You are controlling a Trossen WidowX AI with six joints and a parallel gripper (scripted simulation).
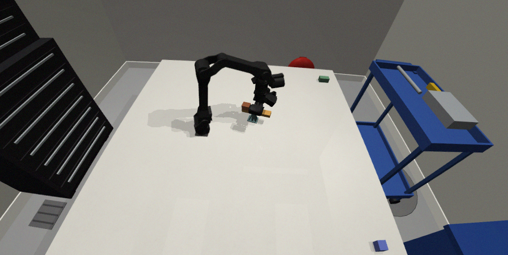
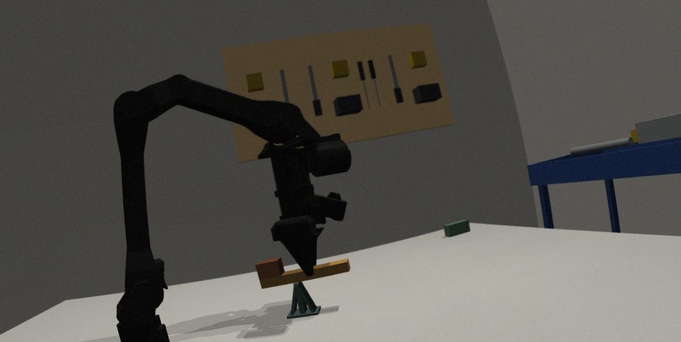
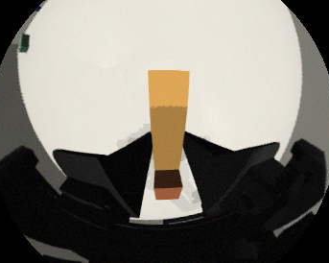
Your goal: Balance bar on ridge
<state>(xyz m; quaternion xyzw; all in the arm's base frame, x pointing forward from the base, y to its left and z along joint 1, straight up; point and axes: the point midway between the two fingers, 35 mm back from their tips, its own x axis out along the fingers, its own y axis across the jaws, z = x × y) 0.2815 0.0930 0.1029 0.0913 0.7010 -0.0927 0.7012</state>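
Right now the orange bar is 40 mm behind my gripper tip, 10 mm to the left of it and 10 mm above it. Round my gripper tip: green block (460 mm ahead, 410 mm to the left, 50 mm below); blue block (460 mm ahead, 590 mm to the right, 50 mm below).
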